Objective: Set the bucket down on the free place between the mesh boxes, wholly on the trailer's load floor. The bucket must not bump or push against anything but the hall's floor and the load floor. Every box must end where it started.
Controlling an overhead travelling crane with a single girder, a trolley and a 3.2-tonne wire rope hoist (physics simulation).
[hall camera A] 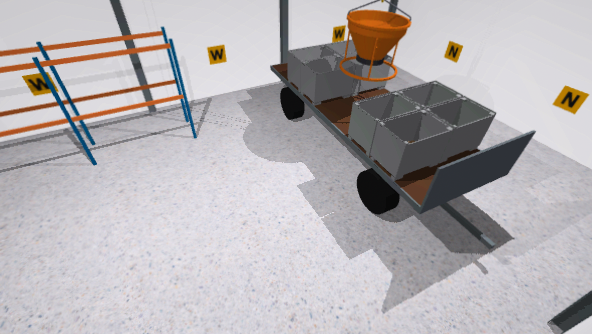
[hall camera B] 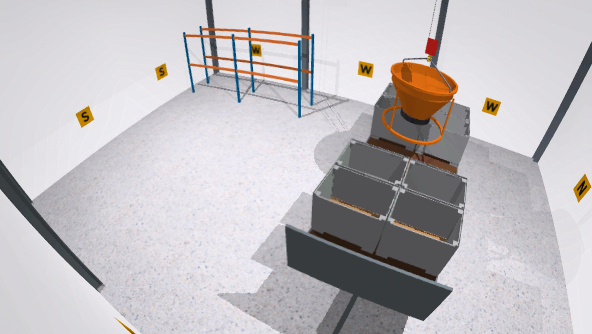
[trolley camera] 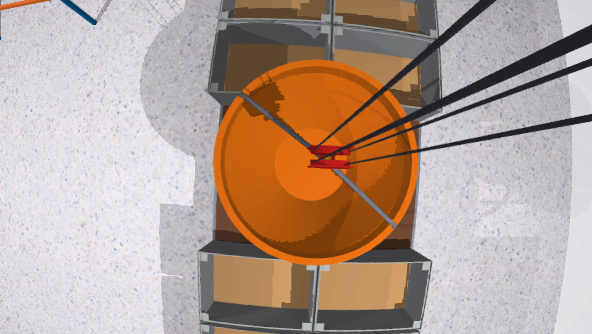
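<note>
The orange bucket [hall camera A: 377, 40] [hall camera B: 422, 97] [trolley camera: 300, 220] hangs upright from my hook [hall camera B: 429, 59], which is shut on its bail below the red block [hall camera B: 431, 47] [trolley camera: 330, 164]. Its base ring [hall camera A: 368, 78] [hall camera B: 414, 143] is in the air above the trailer's brown load floor [hall camera A: 335, 110] [trolley camera: 230, 220]. In the trolley view the bucket is about centred across the trailer; its rim overlaps the edges of both box groups and hides the ring. Grey mesh boxes stand in a near group [hall camera A: 430, 155] [hall camera B: 345, 215] [trolley camera: 260, 309] and a far group [hall camera A: 332, 87] [hall camera B: 450, 145] [trolley camera: 270, 32], upright.
The trailer's headboard [hall camera A: 480, 170] [hall camera B: 365, 275] stands beyond the near boxes. A blue and orange rack [hall camera A: 65, 110] [hall camera B: 299, 80] [trolley camera: 80, 12] stands to the side of the trailer. Dark columns [hall camera A: 284, 30] [hall camera B: 562, 102] stand along the walls.
</note>
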